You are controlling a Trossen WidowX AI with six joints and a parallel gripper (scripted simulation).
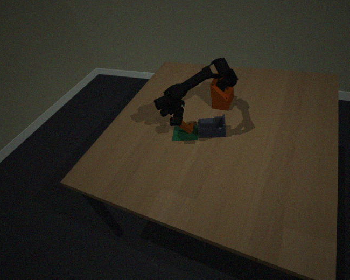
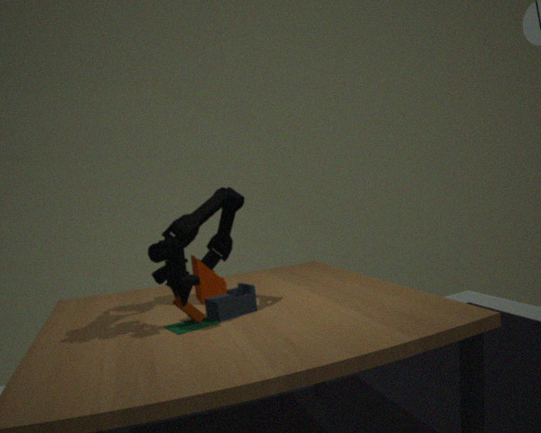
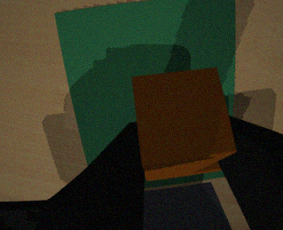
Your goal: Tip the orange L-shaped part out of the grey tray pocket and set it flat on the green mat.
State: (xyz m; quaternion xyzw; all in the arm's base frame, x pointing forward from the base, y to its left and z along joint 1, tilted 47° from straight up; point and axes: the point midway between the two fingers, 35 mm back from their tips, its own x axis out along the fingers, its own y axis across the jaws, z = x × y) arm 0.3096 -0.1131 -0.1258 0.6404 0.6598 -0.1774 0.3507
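Now: the orange L-shaped part 30 mm to the left of my gripper tip, 30 mm below it and 20 mm behind it. Also, from my gripper tip: green mat (90 mm below, 20 mm to the left).
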